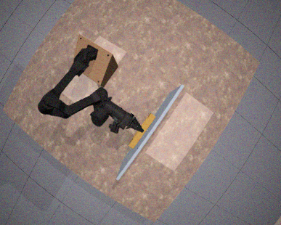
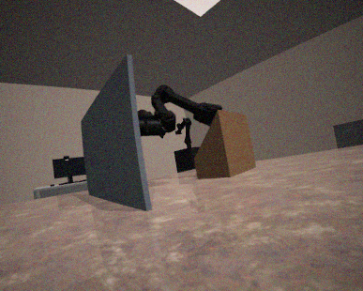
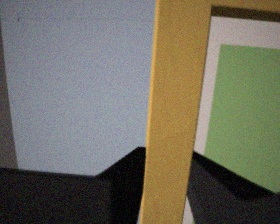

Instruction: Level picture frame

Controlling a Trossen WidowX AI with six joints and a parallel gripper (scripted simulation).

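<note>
The picture frame lies 50 mm below my gripper tip. Also, from my gripper tip: blue-grey wall panel (60 mm below, 20 mm ahead, 10 mm to the left).
</note>
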